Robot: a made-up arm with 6 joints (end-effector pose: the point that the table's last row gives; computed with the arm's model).
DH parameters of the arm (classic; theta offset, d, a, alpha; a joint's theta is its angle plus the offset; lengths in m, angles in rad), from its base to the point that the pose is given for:
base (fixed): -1.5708 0.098 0 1.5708
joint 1: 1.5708 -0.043 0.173 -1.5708
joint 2: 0 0.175 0.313 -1.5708
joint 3: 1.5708 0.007 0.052 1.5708
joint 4: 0 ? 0.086 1.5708
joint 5: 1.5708 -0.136 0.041 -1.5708
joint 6: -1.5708 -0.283 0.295 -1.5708
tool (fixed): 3.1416 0.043 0 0
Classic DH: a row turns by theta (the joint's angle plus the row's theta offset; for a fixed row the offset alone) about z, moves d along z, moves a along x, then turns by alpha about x.
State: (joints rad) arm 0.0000 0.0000 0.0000 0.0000 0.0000 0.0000
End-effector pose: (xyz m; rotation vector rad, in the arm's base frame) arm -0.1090 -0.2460 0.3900 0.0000 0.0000 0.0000
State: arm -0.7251 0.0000 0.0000 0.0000 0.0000 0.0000
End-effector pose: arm -0.1090 -0.3778 0.1534 0.7251 0.0000 0.0000
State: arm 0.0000 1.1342 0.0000 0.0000 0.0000 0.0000
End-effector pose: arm 0.0866 -0.2460 0.4591 0.0000 1.1342 0.0000
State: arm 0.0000 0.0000 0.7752 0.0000 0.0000 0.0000
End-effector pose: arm -0.1090 0.0101 0.1508 0.7752 0.0000 0.0000
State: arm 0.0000 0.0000 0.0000 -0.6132 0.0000 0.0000
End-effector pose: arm -0.2924 -0.0873 0.3900 0.0000 0.0000 -0.6132
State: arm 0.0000 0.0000 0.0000 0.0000 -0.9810 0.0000
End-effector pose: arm -0.1090 -0.1902 0.1175 0.9810 0.0000 0.0000
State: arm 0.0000 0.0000 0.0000 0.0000 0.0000 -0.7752
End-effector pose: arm -0.0548 -0.2460 0.1713 0.0000 -0.7752 0.0000
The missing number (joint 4, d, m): -0.278
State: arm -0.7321 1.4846 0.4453 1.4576 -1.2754 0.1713
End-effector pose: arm -0.1786 0.2260 0.1238 -2.3077 -1.2921 -0.9134
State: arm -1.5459 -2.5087 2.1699 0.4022 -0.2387 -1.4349
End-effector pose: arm -0.3263 0.0556 0.9284 -0.7083 1.2856 -0.4959
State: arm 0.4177 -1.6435 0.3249 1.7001 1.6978 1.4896
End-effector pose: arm -0.2303 0.1694 -0.1347 -1.2517 -1.9164 -0.6879
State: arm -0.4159 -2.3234 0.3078 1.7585 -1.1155 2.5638
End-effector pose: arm -0.1522 0.4952 0.7320 -1.5484 0.9471 -0.4534
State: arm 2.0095 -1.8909 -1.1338 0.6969 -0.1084 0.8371
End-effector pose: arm -0.6450 0.1808 0.0174 -2.5609 -1.3455 -0.0255
